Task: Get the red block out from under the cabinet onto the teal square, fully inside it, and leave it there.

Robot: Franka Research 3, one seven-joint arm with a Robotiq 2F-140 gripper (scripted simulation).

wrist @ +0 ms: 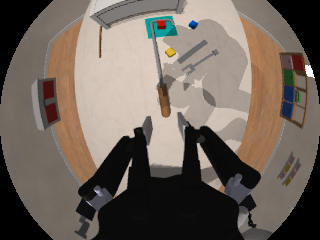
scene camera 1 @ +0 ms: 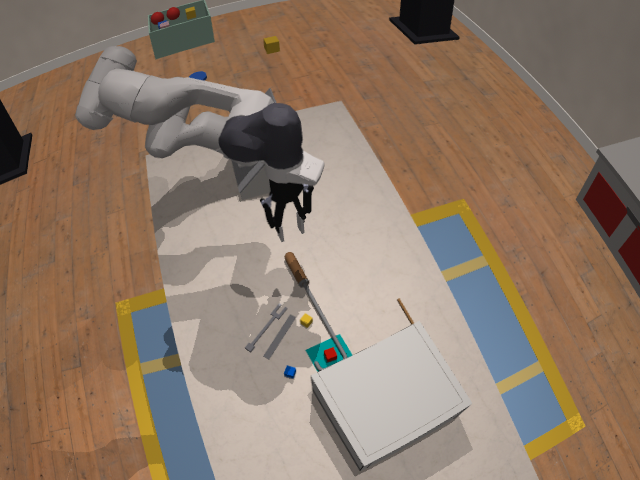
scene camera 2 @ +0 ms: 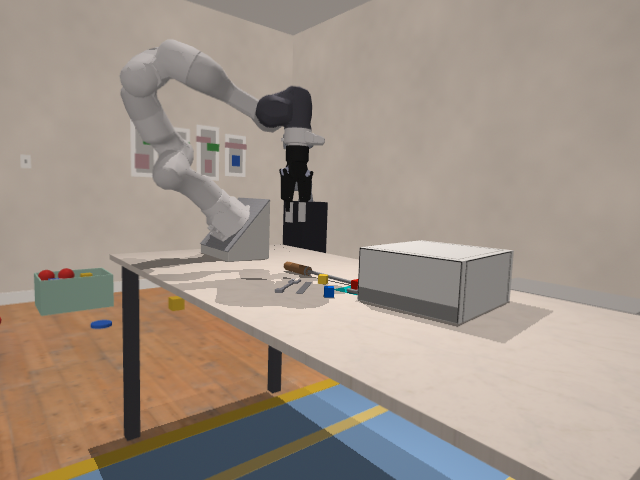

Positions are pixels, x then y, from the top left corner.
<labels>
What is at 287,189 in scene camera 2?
The gripper.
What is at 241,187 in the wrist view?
The gripper.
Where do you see a long hooked tool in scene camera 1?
At 290,258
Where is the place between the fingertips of the gripper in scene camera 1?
291,233
</labels>
